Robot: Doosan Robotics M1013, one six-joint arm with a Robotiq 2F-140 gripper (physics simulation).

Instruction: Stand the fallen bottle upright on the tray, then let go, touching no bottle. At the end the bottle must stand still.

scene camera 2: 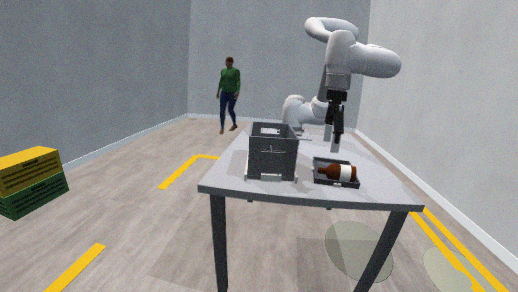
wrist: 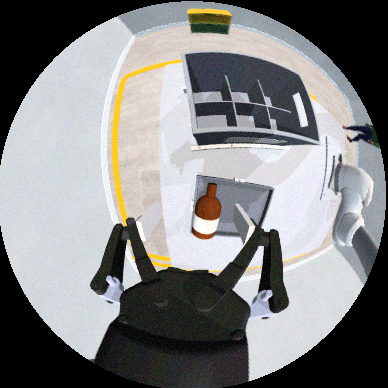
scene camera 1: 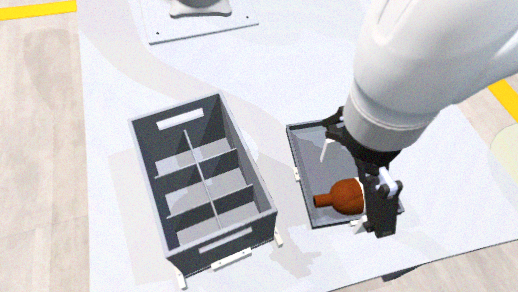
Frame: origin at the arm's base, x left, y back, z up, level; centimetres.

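Seen in the pictures: gripper, fingertip midpoint: (scene camera 2: 329,146) (wrist: 196,210) (scene camera 1: 343,192); arm's base, origin of the base link: (wrist: 335,175).
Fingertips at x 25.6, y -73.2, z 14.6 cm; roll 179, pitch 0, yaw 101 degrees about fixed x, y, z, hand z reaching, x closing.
Offsets run from my fingertips to a thing's middle.
The brown bottle @(dx +4.9, dy +3.5, dz -11.7 cm) (scene camera 1: 347,196) (scene camera 2: 334,171) (wrist: 208,210) with a white label lies on its side in the shallow dark grey tray @(dx +4.7, dy +11.9, dz -14.6 cm) (scene camera 1: 312,167) (scene camera 2: 322,183) (wrist: 230,200), along one short side. Its neck points towards the divided crate. Its base end is at the tray's far side from the crate, and in scene camera 1 a black finger hides that end. My gripper (scene camera 1: 341,187) (scene camera 2: 331,140) (wrist: 196,210) is wide open and empty. It points down and hangs above tray height; in the wrist view the bottle appears between the finger pads. No touch shows.
The tall grey crate @(dx -24.8, dy +7.5, dz -7.1 cm) (scene camera 1: 265,225) (scene camera 2: 272,165) (wrist: 210,139) with dividers stands beside the tray, its compartments empty. Small white blocks sit along both. The arm's base plate (scene camera 1: 200,32) is at the table's back. A person (scene camera 2: 229,80) stands behind the table. Stacked yellow and green boxes (scene camera 2: 35,175) (wrist: 209,20) are on the floor.
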